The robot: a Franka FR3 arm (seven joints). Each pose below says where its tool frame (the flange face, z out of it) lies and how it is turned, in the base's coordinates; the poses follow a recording.
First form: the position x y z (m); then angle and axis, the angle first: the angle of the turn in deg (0 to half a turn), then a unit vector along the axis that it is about.
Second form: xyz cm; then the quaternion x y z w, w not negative. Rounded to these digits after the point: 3 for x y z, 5 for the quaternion.
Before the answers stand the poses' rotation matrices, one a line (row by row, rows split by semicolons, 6 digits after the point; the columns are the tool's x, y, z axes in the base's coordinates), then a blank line. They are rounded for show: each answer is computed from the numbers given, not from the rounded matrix.
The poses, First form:
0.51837, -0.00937, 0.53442, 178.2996, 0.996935, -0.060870, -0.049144
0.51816, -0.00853, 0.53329, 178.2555, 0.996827, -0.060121, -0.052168
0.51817, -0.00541, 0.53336, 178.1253, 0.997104, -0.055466, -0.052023
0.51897, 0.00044, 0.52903, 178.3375, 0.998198, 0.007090, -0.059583
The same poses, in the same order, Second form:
0.987762 -0.119882 -0.099771; -0.122798 -0.992151 -0.023601; -0.096159 0.035564 -0.994730
0.987331 -0.118245 -0.105811; -0.121421 -0.992309 -0.024075; -0.102151 0.036617 -0.994095
0.988437 -0.108879 -0.105532; -0.112283 -0.993313 -0.026850; -0.101902 0.038389 -0.994053
0.992801 0.015880 -0.118721; 0.012423 -0.999479 -0.029804; -0.119132 0.028115 -0.992480

51.837, -0.937, 53.442, 0.99683, -0.06086, -0.04914, 0.01484
51.816, -0.853, 53.329, 0.99671, -0.06011, -0.05216, 0.01522
51.817, -0.541, 53.336, 0.99697, -0.05546, -0.05202, 0.01636
51.897, 0.044, 52.903, 0.99809, 0.00709, -0.05958, 0.01451

